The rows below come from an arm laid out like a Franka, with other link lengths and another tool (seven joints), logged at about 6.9 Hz.
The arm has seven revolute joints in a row. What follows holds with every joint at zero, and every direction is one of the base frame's. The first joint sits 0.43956 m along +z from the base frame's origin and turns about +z. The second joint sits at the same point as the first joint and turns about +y. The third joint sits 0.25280 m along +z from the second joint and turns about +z. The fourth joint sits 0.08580 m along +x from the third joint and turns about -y. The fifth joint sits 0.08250 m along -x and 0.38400 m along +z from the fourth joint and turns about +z. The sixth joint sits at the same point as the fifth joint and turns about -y. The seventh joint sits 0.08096 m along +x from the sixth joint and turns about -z. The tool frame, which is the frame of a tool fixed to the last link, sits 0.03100 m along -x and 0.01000 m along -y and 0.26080 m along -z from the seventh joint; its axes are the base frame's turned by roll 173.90, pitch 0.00 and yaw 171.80 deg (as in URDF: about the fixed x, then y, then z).
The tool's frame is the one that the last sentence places.
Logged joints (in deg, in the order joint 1, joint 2, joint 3, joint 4, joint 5, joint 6, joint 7), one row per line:
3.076, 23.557, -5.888, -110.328, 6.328, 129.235, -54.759
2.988, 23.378, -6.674, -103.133, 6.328, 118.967, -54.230
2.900, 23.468, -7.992, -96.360, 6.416, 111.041, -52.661
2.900, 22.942, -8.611, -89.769, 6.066, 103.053, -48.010
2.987, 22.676, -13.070, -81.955, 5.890, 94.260, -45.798
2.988, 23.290, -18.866, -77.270, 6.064, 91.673, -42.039
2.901, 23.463, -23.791, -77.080, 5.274, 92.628, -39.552
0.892, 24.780, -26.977, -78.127, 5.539, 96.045, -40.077
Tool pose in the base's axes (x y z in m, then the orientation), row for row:
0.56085, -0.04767, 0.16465, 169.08, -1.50, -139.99
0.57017, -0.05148, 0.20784, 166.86, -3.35, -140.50
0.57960, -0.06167, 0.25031, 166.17, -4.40, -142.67
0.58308, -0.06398, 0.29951, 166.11, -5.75, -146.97
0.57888, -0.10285, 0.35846, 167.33, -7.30, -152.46
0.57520, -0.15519, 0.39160, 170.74, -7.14, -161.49
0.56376, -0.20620, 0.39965, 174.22, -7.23, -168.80
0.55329, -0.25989, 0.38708, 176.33, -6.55, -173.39
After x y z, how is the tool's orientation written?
As angles about the fixed x, y, z axes (roll, pitch, yaw), in degrees.
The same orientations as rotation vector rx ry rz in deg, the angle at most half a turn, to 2 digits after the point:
59.40, -163.79, -14.87
57.44, -161.70, -16.91
53.83, -161.83, -17.50
47.24, -162.99, -17.40
39.11, -164.63, -15.68
26.66, -168.98, -11.96
16.25, -171.31, -7.58
9.67, -172.91, -4.97

